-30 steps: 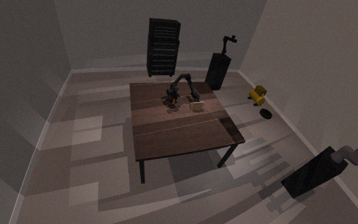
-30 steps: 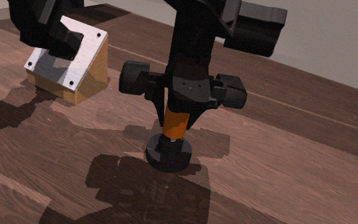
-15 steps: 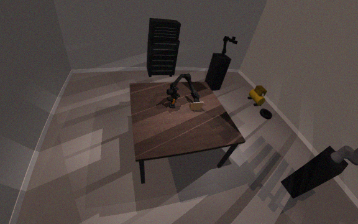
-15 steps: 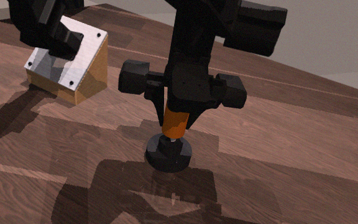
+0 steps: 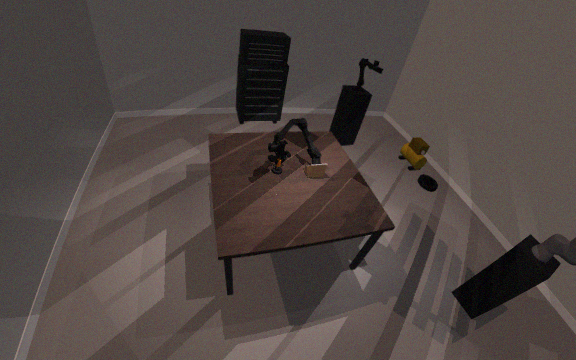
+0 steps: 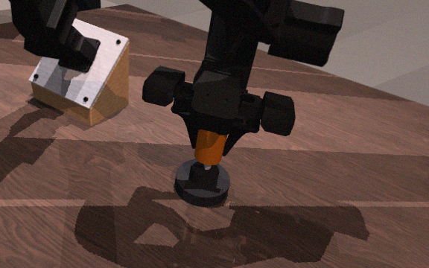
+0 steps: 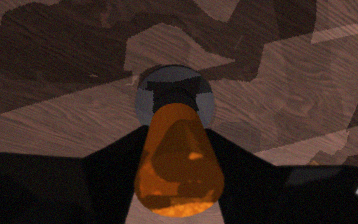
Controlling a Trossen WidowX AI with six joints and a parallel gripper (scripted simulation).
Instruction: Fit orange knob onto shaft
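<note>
Right now the orange knob is 30 mm above my gripper tip. From my gripper tip the other things lie so: round dark pedestal: 40 mm below.
</note>
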